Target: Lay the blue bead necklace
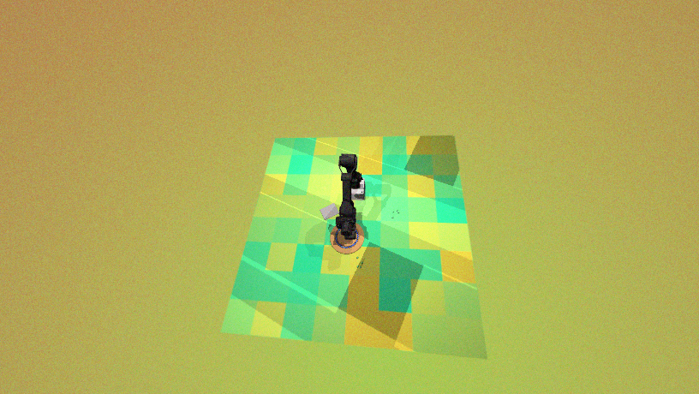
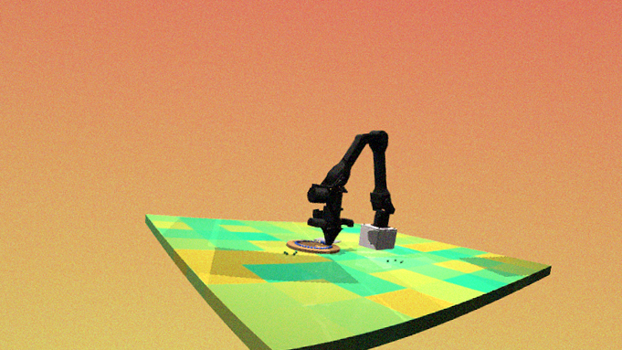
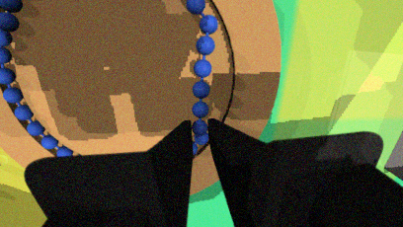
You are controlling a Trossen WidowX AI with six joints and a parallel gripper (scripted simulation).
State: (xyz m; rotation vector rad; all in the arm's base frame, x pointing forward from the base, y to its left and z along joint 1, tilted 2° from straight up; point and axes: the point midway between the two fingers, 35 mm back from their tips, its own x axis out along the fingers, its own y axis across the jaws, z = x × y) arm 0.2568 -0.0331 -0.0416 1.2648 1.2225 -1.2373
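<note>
The round bead board is 50 mm ahead of my gripper tip, 30 mm to the right of it and 10 mm below it. From my gripper tip the other things lie so: flat grey piece (130 mm behind, 140 mm to the right, 10 mm below).
</note>
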